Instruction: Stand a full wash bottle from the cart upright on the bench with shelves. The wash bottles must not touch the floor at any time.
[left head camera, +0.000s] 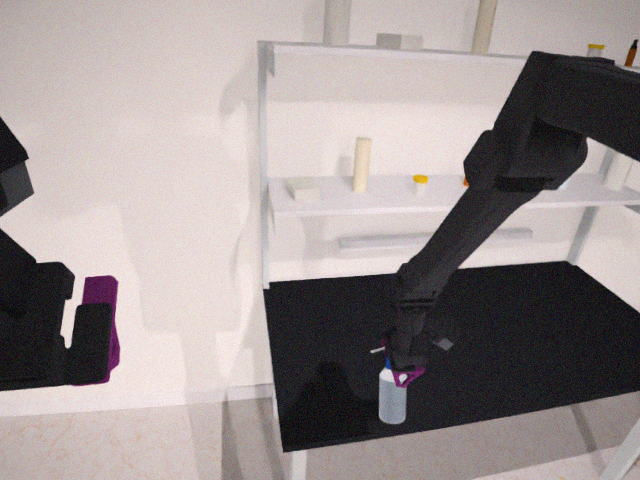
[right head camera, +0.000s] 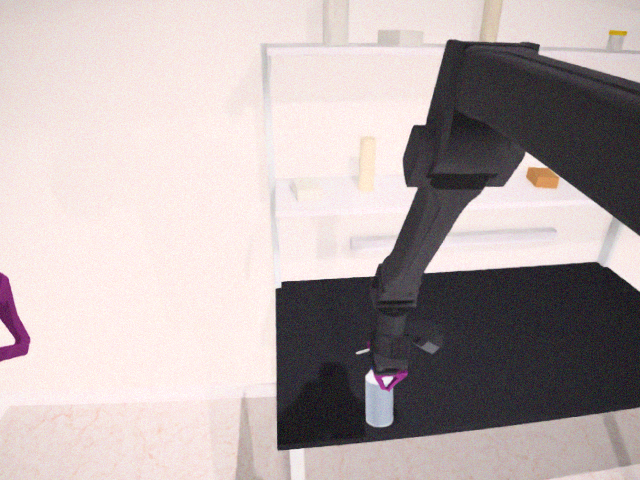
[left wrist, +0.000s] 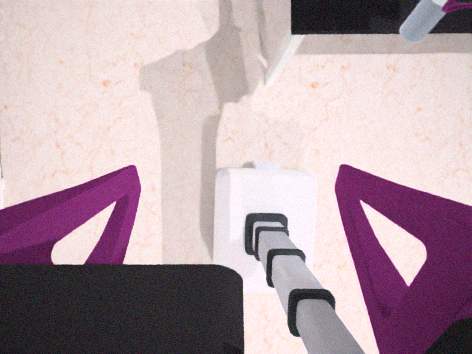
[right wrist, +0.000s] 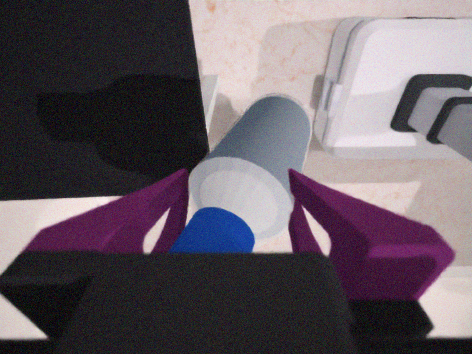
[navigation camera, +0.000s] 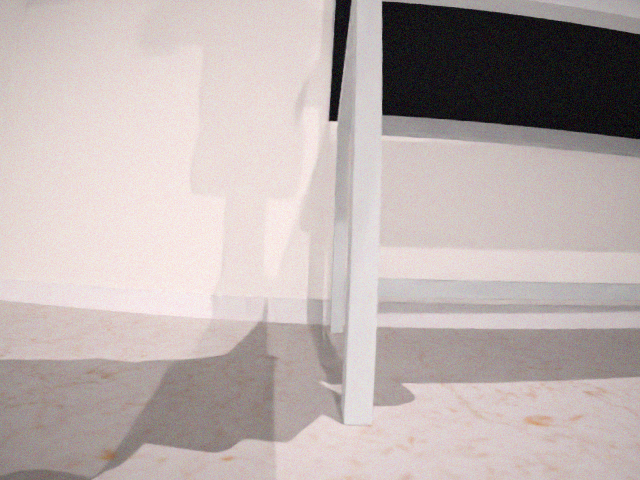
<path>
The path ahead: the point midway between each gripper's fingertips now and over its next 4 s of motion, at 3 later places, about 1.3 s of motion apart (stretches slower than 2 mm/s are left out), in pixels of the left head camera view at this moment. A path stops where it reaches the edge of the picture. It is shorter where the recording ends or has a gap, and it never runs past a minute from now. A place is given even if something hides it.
My left gripper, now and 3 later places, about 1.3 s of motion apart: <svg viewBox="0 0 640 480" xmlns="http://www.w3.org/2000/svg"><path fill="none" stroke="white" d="M52 362L73 270L105 280L112 308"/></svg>
My right gripper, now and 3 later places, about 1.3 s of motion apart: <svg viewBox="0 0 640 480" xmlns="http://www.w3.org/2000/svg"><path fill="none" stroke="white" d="M396 378L399 366L384 329L382 346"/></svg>
</path>
